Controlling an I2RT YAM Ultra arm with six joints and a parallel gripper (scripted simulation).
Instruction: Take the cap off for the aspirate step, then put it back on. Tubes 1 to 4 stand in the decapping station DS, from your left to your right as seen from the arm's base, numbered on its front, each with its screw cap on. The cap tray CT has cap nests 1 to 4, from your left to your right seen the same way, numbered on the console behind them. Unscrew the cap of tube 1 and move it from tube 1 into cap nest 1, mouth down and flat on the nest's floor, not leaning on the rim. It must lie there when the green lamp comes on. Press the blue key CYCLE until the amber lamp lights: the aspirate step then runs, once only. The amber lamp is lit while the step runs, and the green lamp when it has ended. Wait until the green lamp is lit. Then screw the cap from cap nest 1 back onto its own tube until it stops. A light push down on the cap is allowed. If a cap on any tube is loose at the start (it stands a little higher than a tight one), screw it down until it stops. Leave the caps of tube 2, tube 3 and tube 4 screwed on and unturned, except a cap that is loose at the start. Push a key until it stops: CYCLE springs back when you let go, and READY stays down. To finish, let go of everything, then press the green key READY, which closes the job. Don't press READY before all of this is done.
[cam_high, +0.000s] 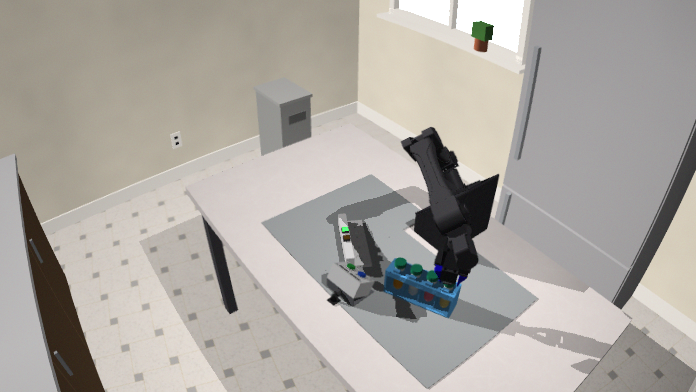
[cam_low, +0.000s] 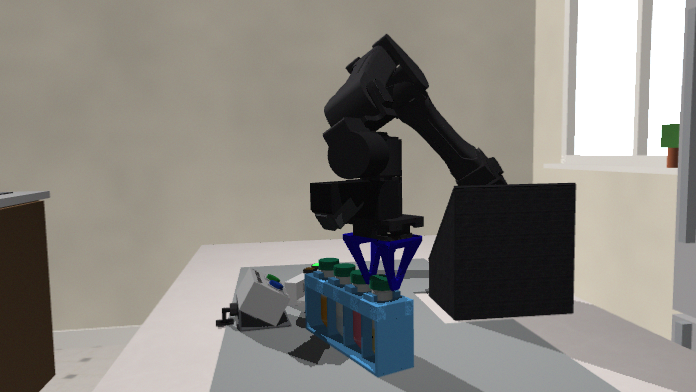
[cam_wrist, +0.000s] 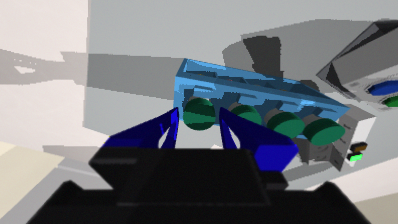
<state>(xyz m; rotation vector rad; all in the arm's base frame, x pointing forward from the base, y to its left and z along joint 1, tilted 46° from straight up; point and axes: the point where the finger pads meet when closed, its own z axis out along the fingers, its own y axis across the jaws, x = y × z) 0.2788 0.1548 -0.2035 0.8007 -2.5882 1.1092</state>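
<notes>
My hand is right at the green cap. The rest, counted from my hand: blue key (21 cm to the right, 15 cm ahead, 5 cm below); then green key (25 cm to the right, 16 cm ahead, 5 cm below); then grey key box (23 cm to the right, 17 cm ahead, 7 cm below).
</notes>
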